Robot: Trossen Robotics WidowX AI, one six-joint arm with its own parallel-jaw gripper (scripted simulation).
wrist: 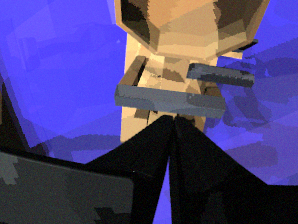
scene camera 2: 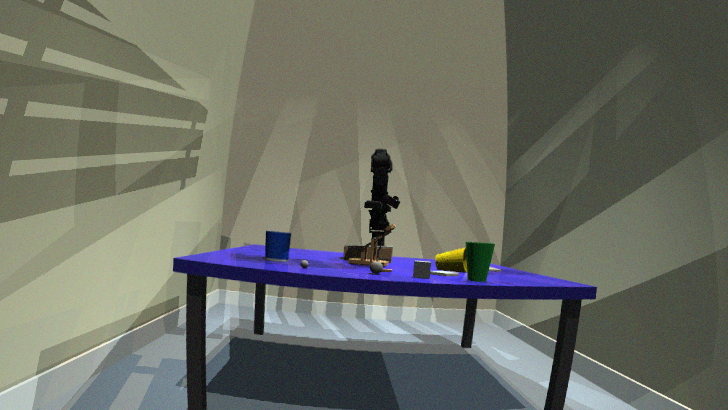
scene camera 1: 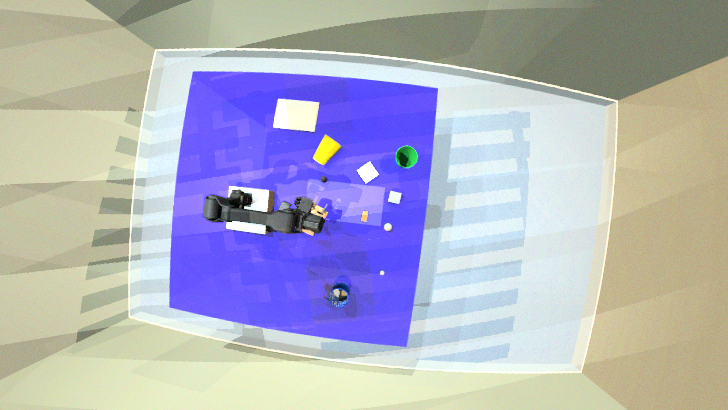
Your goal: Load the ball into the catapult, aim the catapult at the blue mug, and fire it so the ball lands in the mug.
Path:
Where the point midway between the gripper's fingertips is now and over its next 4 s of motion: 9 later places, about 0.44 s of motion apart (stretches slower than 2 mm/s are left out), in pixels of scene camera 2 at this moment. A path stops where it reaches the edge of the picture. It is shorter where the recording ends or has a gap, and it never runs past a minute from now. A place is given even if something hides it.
The gripper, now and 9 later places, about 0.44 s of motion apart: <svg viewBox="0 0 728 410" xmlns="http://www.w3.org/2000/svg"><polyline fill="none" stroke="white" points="376,229 378,232 380,237 383,242 383,246 384,251 385,253 390,245 393,221 389,225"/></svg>

